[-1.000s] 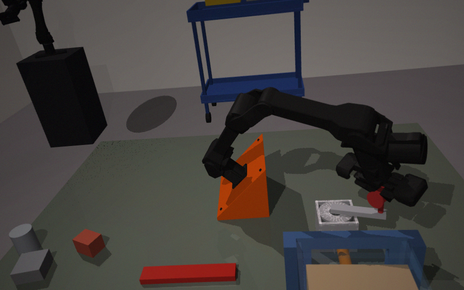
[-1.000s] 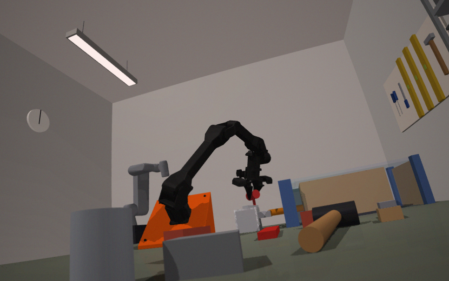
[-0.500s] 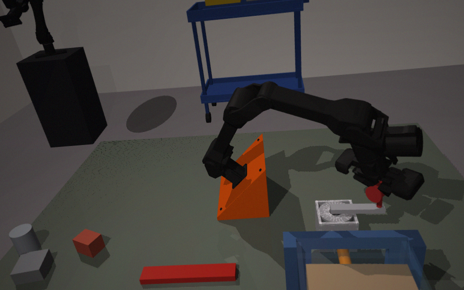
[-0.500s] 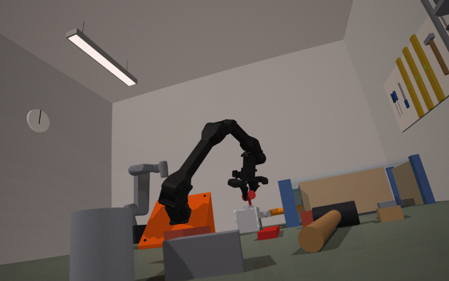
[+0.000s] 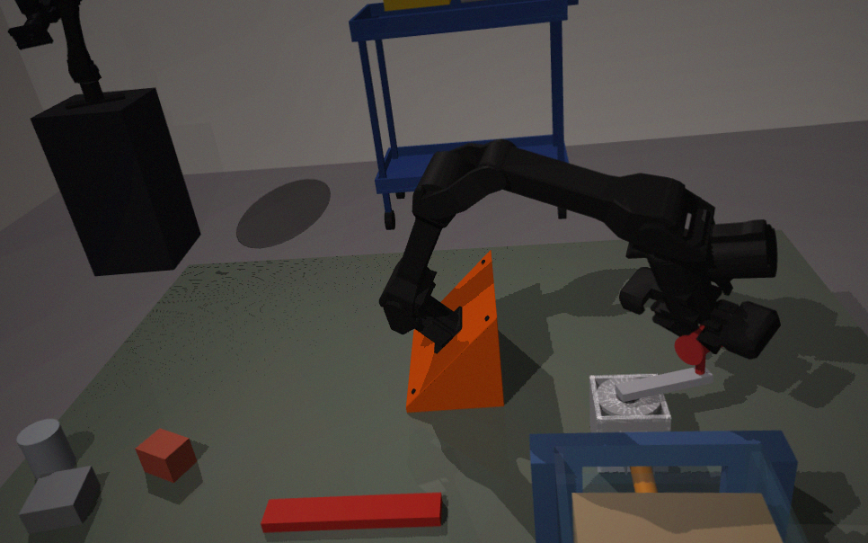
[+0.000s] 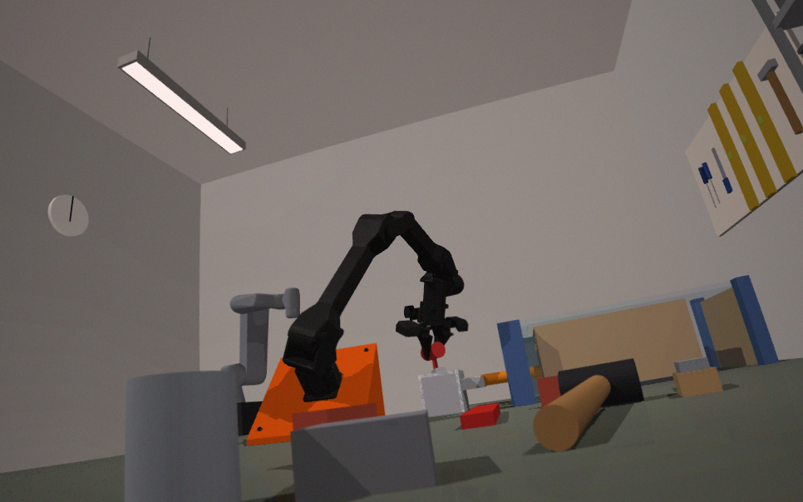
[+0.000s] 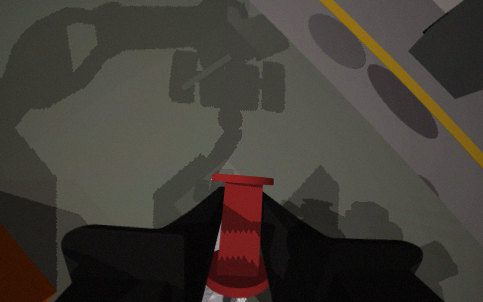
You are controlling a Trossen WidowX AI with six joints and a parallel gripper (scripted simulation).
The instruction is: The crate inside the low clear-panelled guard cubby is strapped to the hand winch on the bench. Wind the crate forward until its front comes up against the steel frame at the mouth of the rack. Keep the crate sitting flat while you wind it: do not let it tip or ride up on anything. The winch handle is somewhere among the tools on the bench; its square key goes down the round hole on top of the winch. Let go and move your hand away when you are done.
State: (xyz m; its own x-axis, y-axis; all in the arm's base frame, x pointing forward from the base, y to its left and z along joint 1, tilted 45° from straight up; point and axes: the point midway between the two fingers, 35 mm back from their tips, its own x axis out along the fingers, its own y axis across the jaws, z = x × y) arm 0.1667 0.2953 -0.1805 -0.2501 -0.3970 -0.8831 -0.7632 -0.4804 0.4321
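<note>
The grey crank arm is 20 mm ahead of my gripper tip, 50 mm to the right of it and 30 mm below it. Round my gripper tip: frame: 190 mm ahead, 120 mm to the right, 30 mm below; grey winch: 20 mm ahead, 120 mm to the right, 100 mm below; red knob: 10 mm ahead, 10 mm to the right.
</note>
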